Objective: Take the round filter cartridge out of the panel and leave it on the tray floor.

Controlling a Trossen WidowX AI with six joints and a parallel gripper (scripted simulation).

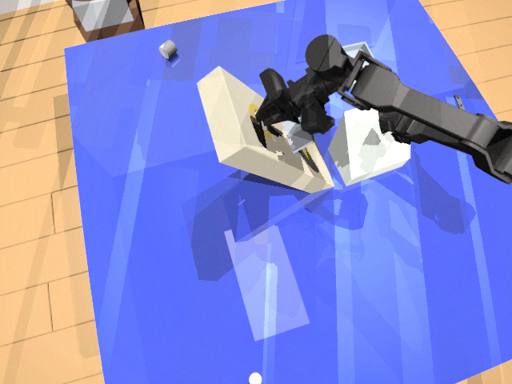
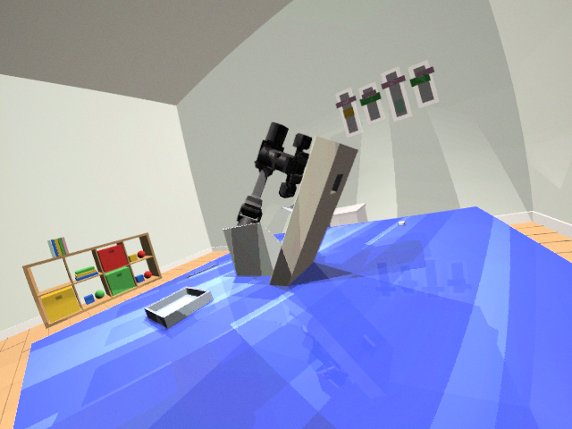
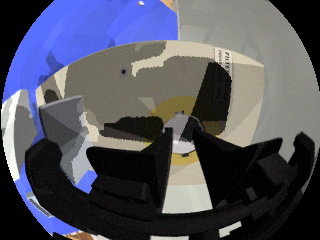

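Now: the round filter cartridge 10 mm below my gripper tip and 10 mm ahead of it. Also, from my gripper tip: grey tray 450 mm behind, 270 mm below, 230 mm to the right.
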